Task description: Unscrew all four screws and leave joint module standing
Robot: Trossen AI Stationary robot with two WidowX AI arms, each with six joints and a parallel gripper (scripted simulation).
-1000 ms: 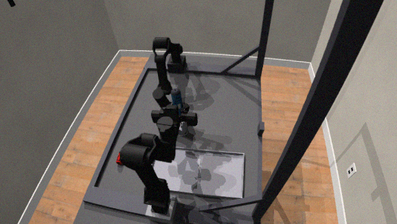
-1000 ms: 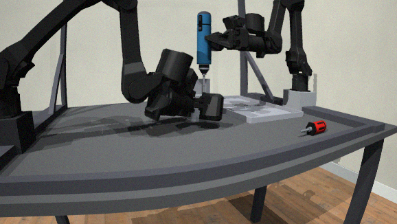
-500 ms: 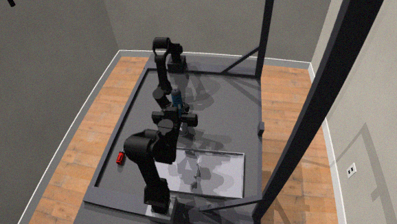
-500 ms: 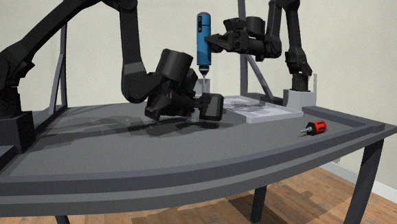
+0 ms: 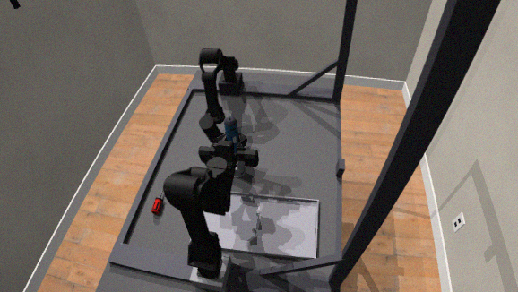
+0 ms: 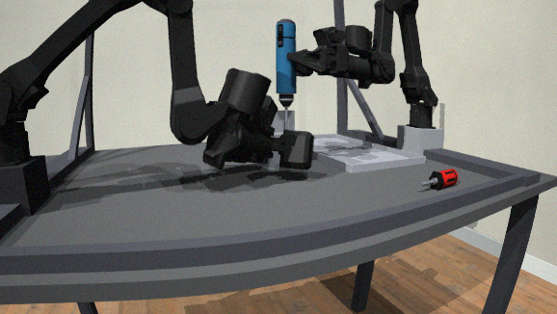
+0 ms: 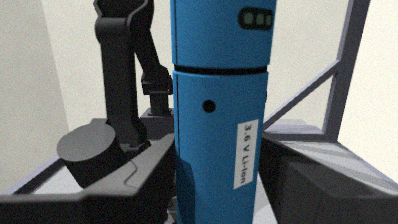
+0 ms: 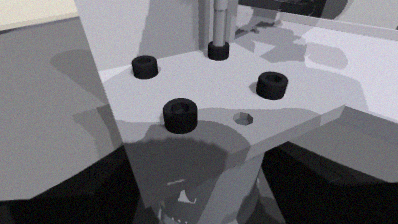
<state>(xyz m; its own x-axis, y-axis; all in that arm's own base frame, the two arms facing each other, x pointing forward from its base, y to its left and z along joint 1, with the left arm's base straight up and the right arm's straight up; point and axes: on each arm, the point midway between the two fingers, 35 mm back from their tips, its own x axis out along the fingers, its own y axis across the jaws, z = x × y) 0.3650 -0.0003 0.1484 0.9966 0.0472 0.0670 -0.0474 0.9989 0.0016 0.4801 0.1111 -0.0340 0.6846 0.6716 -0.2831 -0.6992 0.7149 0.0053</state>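
Note:
Now: right hand 2 cm past the bracket, 2 cm to the right of it and 4 cm below it. Round my right hand: joint module 1 cm behind, 2 cm to the left, 1 cm below; then screwdriver bit 2 cm behind, 5 cm to the left, 5 cm above; then shallow pale tray 9 cm behind, 25 cm to the left, 3 cm below.

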